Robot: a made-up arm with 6 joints.
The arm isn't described. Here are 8 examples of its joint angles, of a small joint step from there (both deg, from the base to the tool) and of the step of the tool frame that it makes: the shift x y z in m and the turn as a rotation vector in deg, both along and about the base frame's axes.
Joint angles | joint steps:
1: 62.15 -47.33 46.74 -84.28 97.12 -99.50 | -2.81 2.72 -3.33 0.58 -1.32 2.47
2: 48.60 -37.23 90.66 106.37 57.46 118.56 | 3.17 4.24 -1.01 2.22 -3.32 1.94
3: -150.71 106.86 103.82 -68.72 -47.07 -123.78 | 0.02 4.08 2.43 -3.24 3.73 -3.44
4: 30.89 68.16 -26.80 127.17 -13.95 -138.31 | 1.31 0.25 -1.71 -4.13 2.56 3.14
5: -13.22 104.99 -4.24 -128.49 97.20 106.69 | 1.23 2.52 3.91 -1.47 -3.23 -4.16
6: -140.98 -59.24 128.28 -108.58 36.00 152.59 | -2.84 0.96 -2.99 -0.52 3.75 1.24
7: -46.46 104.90 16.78 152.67 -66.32 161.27 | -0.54 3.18 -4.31 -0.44 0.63 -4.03
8: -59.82 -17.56 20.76 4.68 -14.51 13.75 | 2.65 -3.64 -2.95 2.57 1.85 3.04
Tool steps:
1: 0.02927 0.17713 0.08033 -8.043 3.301 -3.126
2: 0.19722 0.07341 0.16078 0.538 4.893 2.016
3: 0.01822 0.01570 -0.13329 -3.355 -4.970 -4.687
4: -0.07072 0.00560 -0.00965 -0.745 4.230 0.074
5: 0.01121 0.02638 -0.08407 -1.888 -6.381 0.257
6: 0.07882 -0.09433 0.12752 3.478 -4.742 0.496
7: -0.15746 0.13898 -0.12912 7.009 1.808 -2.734
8: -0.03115 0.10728 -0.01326 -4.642 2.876 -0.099
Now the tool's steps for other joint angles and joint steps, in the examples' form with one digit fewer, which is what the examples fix.
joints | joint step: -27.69 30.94 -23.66 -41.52 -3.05 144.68 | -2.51 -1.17 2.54 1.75 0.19 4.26
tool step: -0.0029 -0.0942 0.0823 -5.08 -1.75 2.30
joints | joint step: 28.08 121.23 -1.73 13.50 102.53 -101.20 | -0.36 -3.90 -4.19 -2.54 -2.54 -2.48
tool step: 0.0444 0.0067 0.0840 -1.17 3.10 -3.09
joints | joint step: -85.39 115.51 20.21 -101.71 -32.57 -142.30 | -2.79 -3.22 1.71 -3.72 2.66 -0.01
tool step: -0.0814 -0.1797 0.0857 -4.45 2.52 -6.38
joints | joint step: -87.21 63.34 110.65 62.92 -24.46 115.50 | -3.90 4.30 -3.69 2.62 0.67 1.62
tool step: -0.1686 -0.1939 -0.2432 8.24 3.72 -6.06
